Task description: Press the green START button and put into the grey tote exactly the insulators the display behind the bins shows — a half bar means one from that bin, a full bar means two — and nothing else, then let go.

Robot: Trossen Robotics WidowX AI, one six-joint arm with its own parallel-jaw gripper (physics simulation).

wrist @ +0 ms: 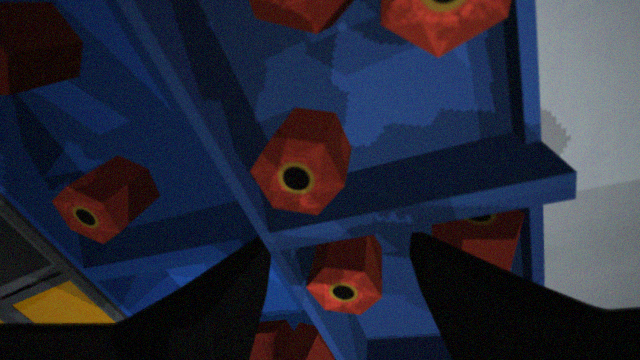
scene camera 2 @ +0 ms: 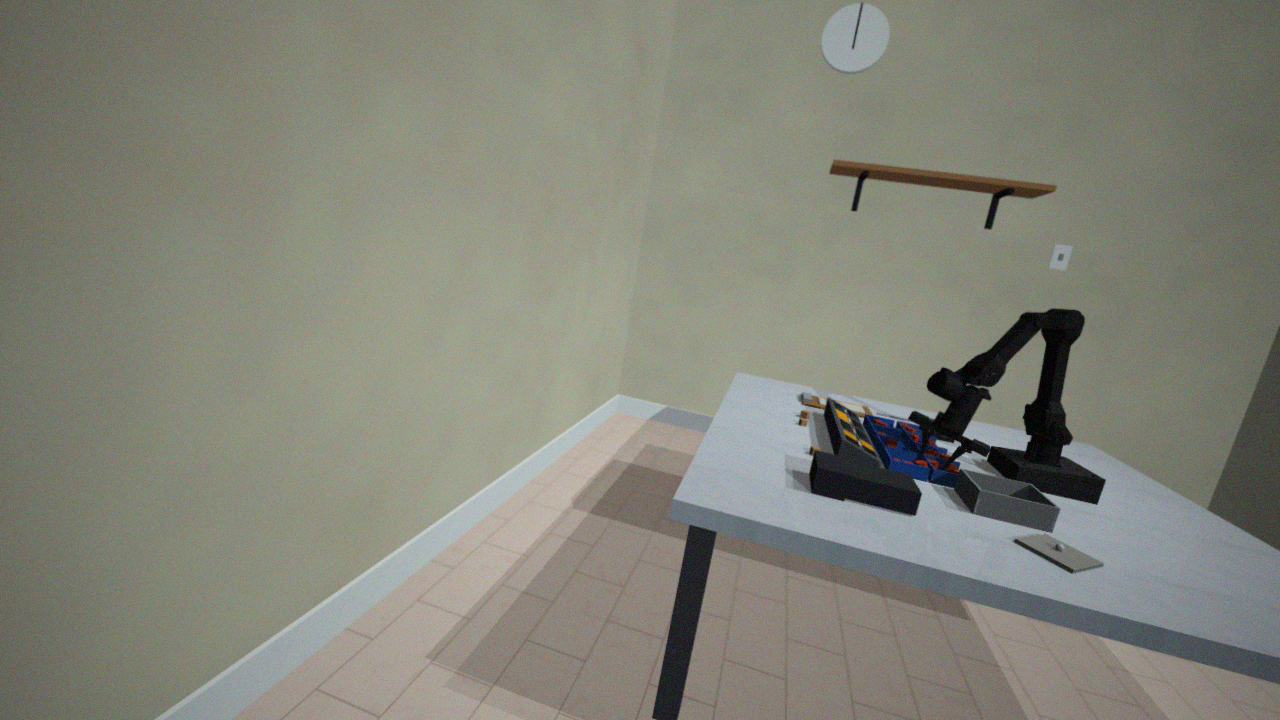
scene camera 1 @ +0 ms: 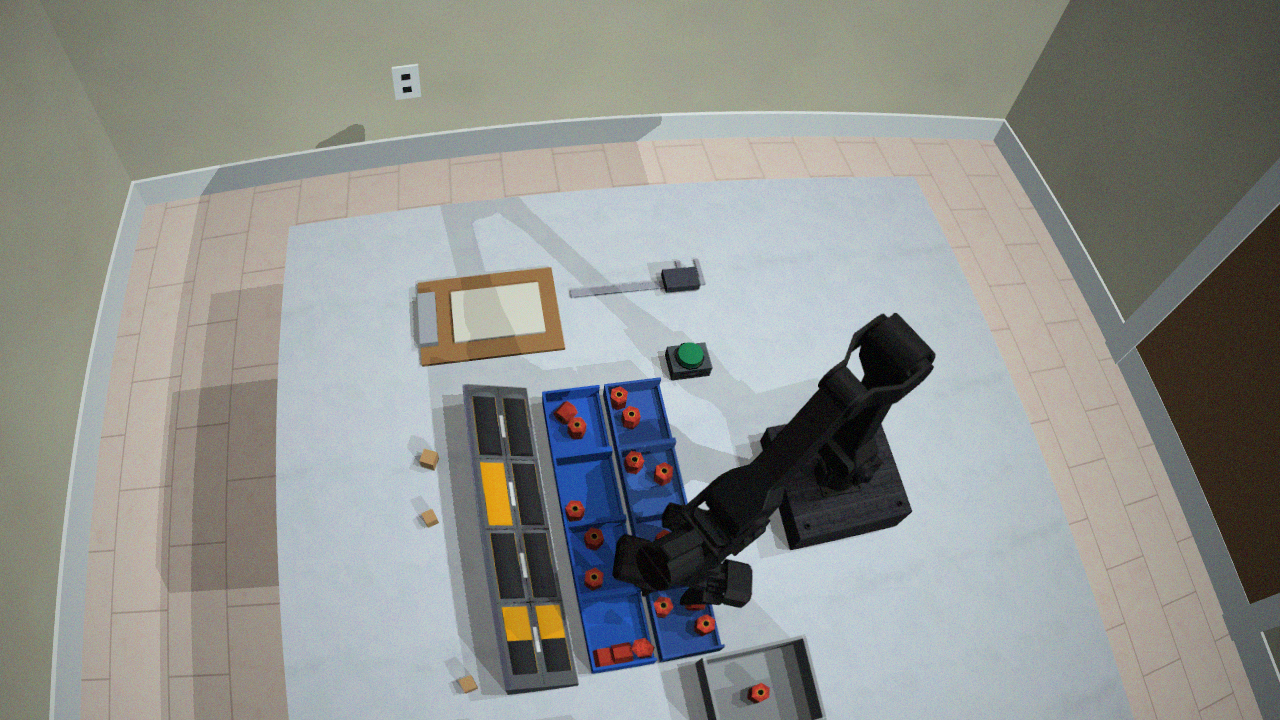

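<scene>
My gripper [wrist: 340, 245] [scene camera 2: 938, 458] is open and empty above the blue bins [scene camera 1: 586, 454]. In the wrist view an upright red insulator [wrist: 350, 257] shows between the spread fingertips, in the end bin of the near row. Another insulator [wrist: 320, 155] stands across the divider. The grey tote [scene camera 1: 810, 676] [scene camera 2: 1002, 508] holds one red insulator [scene camera 1: 759, 692]. The display [scene camera 1: 523, 682] [scene camera 2: 850, 429] shows a full yellow bar [scene camera 1: 495, 494] in its second panel's left cell and half bars [scene camera 1: 516, 623] [scene camera 1: 549, 620] in both cells of its fourth panel. The arm hides part of the near row.
The green button [scene camera 1: 689, 355] stands beyond the bins. A clipboard [scene camera 1: 554, 313] and a caliper-like tool [scene camera 1: 680, 279] lie farther back. Small tan blocks [scene camera 1: 428, 459] [scene camera 1: 428, 517] [scene camera 1: 467, 684] lie behind the display. A flat plate with a knob [scene camera 2: 1078, 559] lies beside the tote.
</scene>
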